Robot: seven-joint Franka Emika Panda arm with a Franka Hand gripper.
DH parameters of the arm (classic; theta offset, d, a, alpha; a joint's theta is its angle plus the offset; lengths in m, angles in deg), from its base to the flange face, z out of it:
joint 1: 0 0.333 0 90
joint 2: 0 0 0 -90
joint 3: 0 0.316 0.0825 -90
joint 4: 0 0 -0.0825 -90
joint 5: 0 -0.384 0 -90
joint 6: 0 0 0.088 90
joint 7: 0 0.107 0 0
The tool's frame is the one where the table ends.
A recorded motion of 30 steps. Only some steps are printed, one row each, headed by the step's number.
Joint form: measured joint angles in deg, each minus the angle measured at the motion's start. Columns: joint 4, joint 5, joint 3, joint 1, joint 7, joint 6, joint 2.
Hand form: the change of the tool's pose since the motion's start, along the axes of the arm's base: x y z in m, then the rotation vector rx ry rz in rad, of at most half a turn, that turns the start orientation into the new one. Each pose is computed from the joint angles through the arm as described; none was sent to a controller.
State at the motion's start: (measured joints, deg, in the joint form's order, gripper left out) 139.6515 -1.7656 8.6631 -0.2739 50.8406 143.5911 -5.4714
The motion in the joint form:
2: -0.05 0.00 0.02 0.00 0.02 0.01 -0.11
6: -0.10 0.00 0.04 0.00 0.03 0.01 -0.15
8: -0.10 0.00 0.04 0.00 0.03 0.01 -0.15
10: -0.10 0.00 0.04 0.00 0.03 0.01 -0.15
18: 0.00 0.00 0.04 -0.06 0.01 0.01 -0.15
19: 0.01 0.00 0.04 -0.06 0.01 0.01 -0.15
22: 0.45 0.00 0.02 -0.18 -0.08 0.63 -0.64
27: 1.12 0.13 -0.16 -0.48 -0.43 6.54 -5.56
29: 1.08 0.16 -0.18 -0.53 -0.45 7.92 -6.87
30: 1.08 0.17 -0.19 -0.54 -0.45 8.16 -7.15
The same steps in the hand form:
2: 0.0002 0.0002 -0.0006 0.0002 0.0009 0.0000
6: 0.0004 0.0004 -0.0006 0.0003 0.0007 0.0001
8: 0.0004 0.0004 -0.0006 0.0003 0.0007 0.0001
10: 0.0004 0.0004 -0.0006 0.0003 0.0007 0.0001
18: -0.0001 -0.0002 -0.0012 0.0001 0.0024 -0.0005
19: -0.0002 -0.0002 -0.0013 0.0001 0.0026 -0.0005
22: -0.0024 -0.0016 -0.0073 0.0003 0.0080 -0.0016
27: -0.0033 -0.0051 -0.0436 0.0098 0.0026 -0.0055
29: -0.0030 -0.0054 -0.0522 0.0125 0.0008 -0.0070
30: -0.0032 -0.0055 -0.0542 0.0129 0.0015 -0.0073

